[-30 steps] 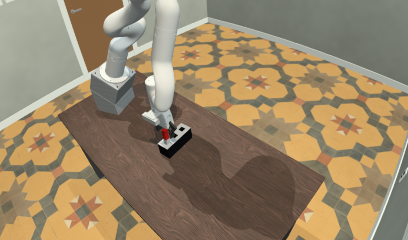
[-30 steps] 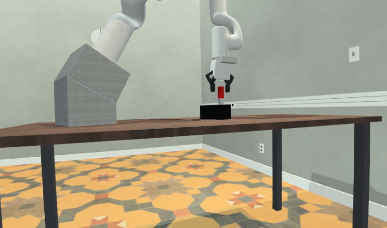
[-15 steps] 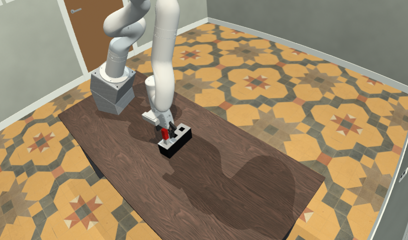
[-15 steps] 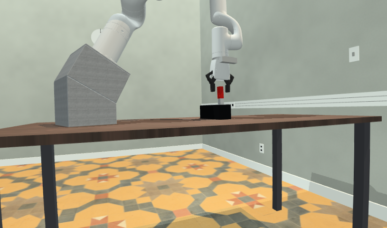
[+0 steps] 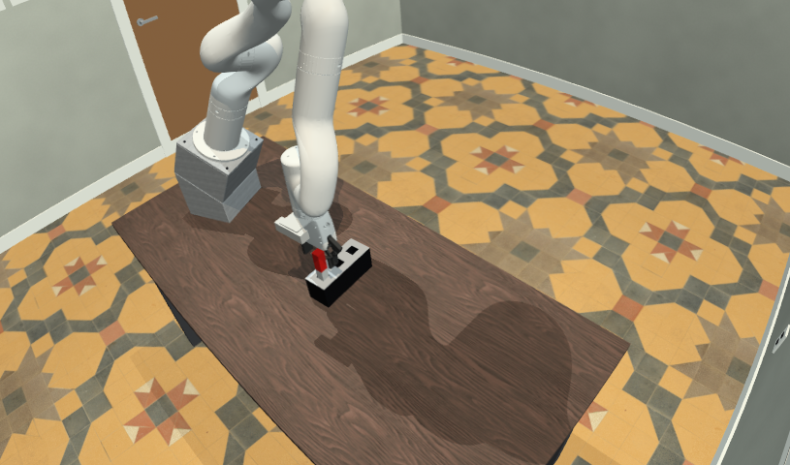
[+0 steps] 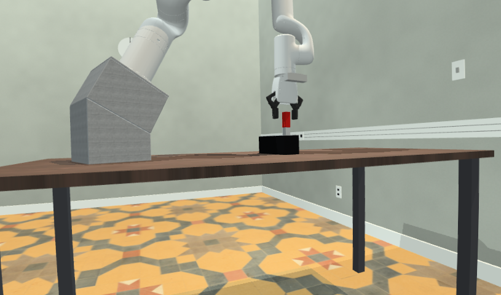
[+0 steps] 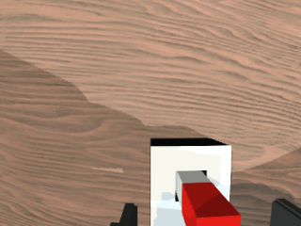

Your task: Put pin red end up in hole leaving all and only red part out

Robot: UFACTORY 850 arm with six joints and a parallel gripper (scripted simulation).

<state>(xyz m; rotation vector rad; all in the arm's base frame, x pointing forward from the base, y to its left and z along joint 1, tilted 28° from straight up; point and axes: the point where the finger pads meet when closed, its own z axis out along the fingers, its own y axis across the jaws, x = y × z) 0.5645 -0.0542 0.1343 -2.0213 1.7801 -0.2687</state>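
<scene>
My gripper is now 1 cm to the left of the pin and 1 cm above it. Also, from my hand: black block: 1 cm behind, 5 cm to the left, 11 cm below.
</scene>
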